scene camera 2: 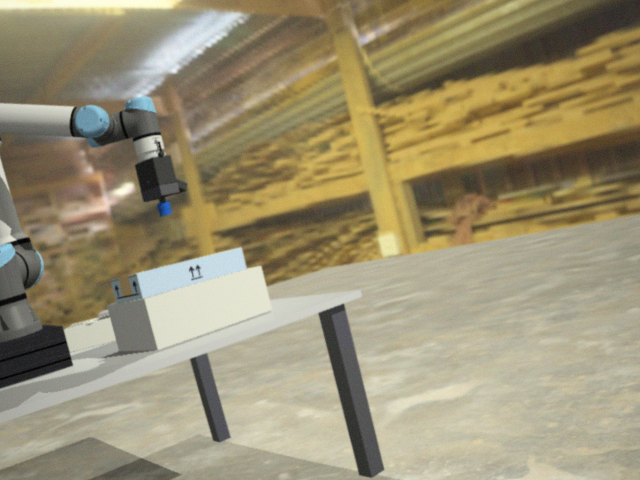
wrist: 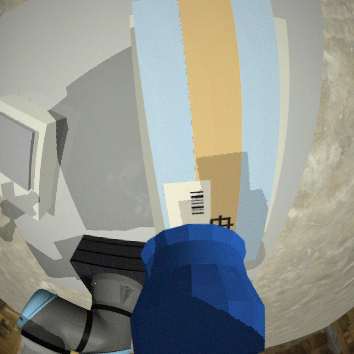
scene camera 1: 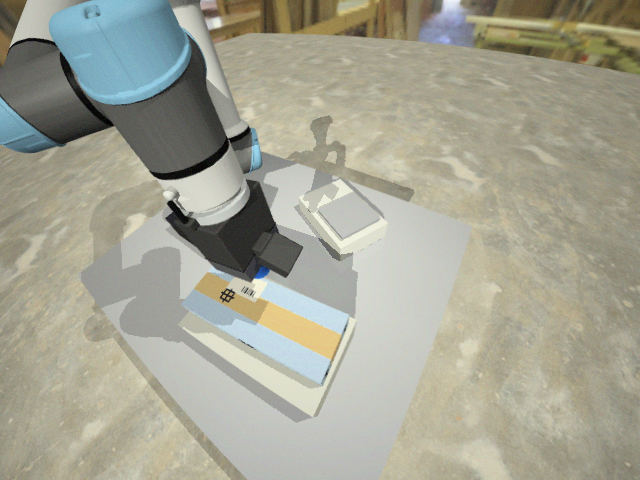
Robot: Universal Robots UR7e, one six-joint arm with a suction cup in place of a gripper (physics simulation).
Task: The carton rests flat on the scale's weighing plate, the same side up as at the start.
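Places are measured from the arm's base along level axes (x ahead, y right, z down), in metres.
Where they show: hand at its tool point: (scene camera 2: 166, 214) (wrist: 193, 261); arm's base at its link origin: (scene camera 2: 14, 336) (wrist: 117, 285).
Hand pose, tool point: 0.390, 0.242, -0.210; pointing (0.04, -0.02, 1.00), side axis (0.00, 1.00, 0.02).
Things, the pixels of their centre, and the offset from my tool point, as dx, dy, dz. Level surfaces: height alone.
- carton at the middle of its body: (wrist: 213, 152) (scene camera 1: 263, 315) (scene camera 2: 180, 274) -0.023, +0.029, +0.160
- cream block at the middle of its body: (wrist: 210, 134) (scene camera 2: 190, 308) (scene camera 1: 270, 331) -0.027, +0.040, +0.250
- cream scale at the middle of its body: (wrist: 18, 160) (scene camera 2: 112, 324) (scene camera 1: 340, 214) +0.000, -0.400, +0.266
- grey table at its surface level: dz +0.310
The carton (scene camera 1: 281, 328) (scene camera 2: 193, 272) (wrist: 215, 100), light blue with an orange band, a barcode label and a printed grid mark on top, lies flat on a cream block (scene camera 1: 248, 364) (scene camera 2: 211, 310) (wrist: 283, 75). Up-arrows show on its sides in scene camera 2. The cream scale (scene camera 1: 361, 238) (scene camera 2: 90, 333) (wrist: 46, 160) with its grey weighing plate (scene camera 1: 350, 214) (wrist: 14, 150) stands apart from the block; scene camera 2 shows it partly hidden. My gripper (scene camera 1: 262, 272) (scene camera 2: 164, 213) (wrist: 194, 231), a blue suction cup, is open and hangs above the carton's label end, with a clear gap below it.
The grey table (scene camera 1: 413, 289) (scene camera 2: 299, 310) (wrist: 105, 200) carries the block and the scale. The arm's black base (scene camera 2: 33, 356) (wrist: 110, 252) stands near the block's label end. A dark bracket (scene camera 1: 279, 253) juts out beside the cup. The table edge runs close to the block's far side in the wrist view.
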